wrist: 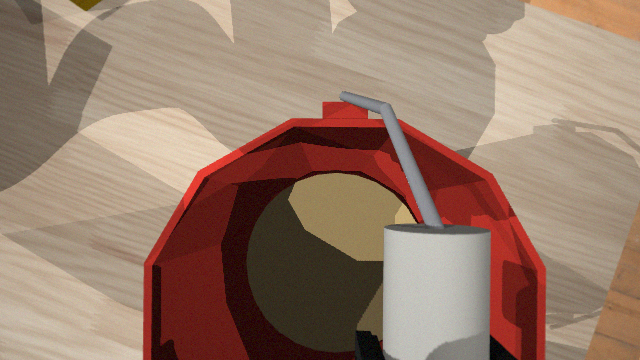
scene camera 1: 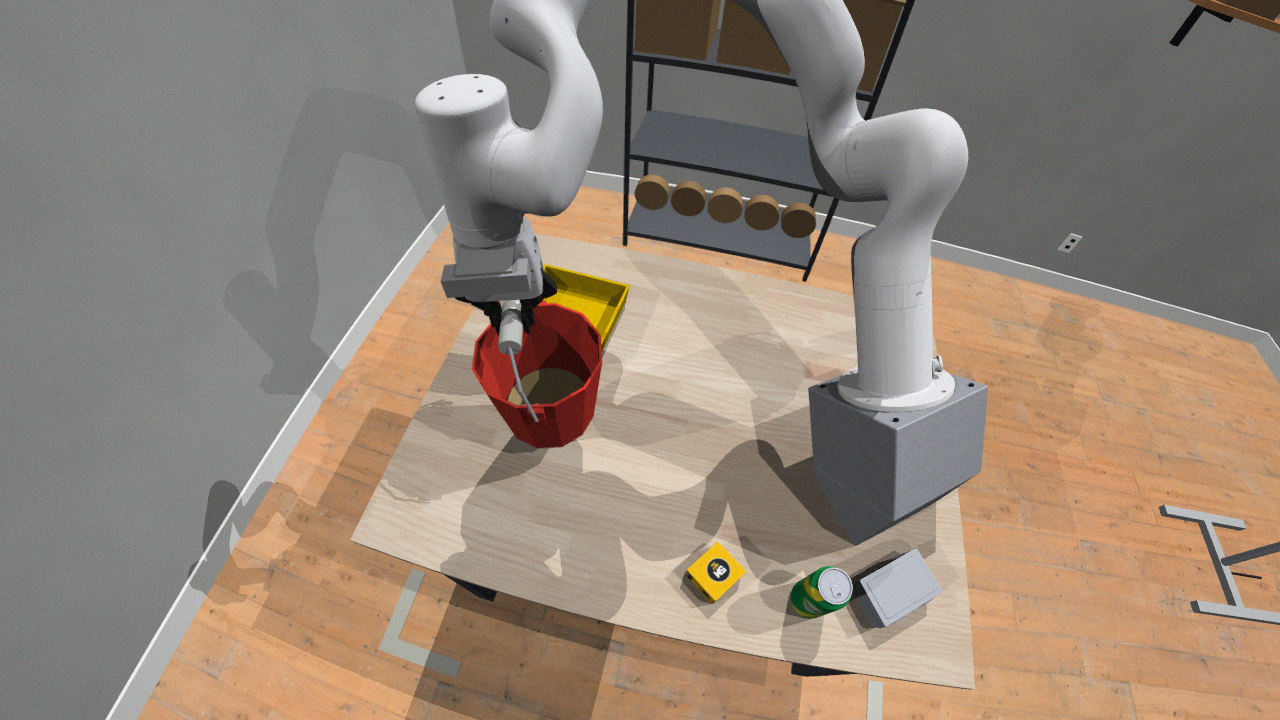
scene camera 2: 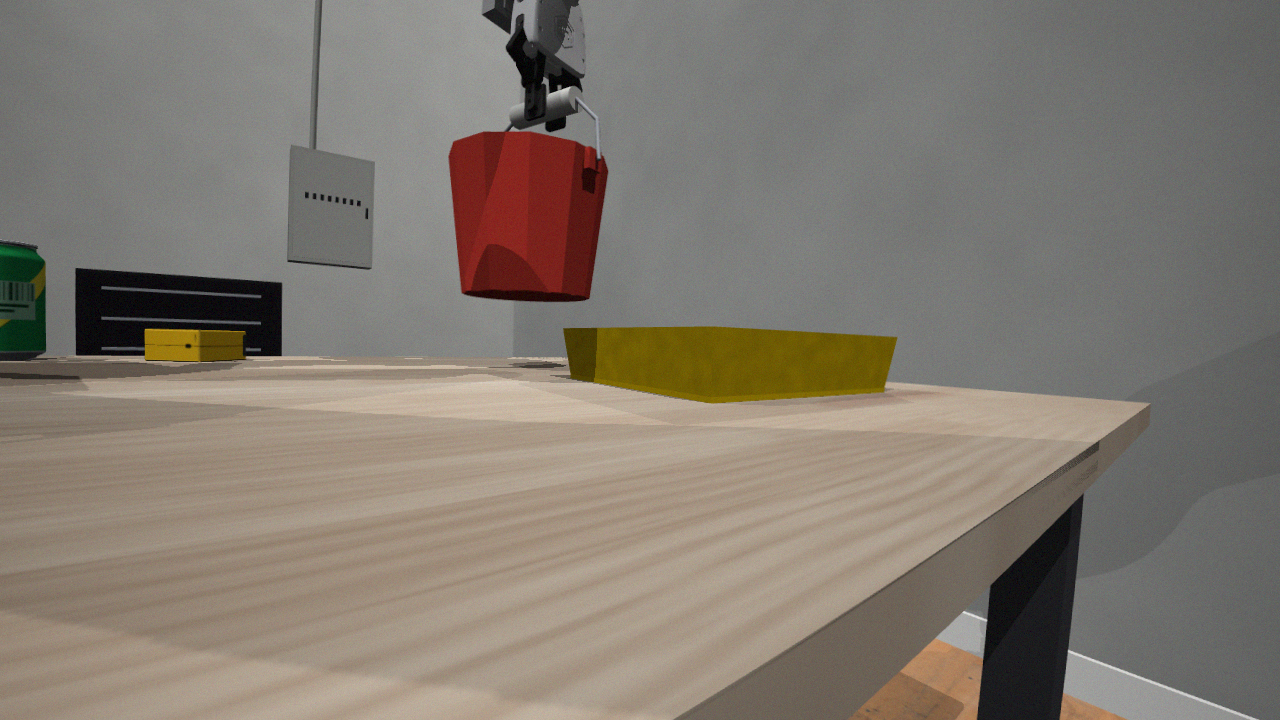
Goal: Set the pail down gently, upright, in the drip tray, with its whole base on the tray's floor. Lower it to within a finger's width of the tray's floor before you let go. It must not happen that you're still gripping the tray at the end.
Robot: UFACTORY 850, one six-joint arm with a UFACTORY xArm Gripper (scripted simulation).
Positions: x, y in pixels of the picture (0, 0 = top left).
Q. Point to a red pail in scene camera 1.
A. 559, 355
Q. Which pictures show the yellow drip tray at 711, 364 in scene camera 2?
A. Scene camera 1 and scene camera 2 only.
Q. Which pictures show the grey box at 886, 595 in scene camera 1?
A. Scene camera 1 only.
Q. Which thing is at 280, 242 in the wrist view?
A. A red pail.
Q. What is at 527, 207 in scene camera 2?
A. A red pail.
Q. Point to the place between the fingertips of the gripper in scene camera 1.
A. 514, 326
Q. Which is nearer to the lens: the yellow drip tray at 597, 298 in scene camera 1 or the grey box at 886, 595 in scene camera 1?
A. The grey box.
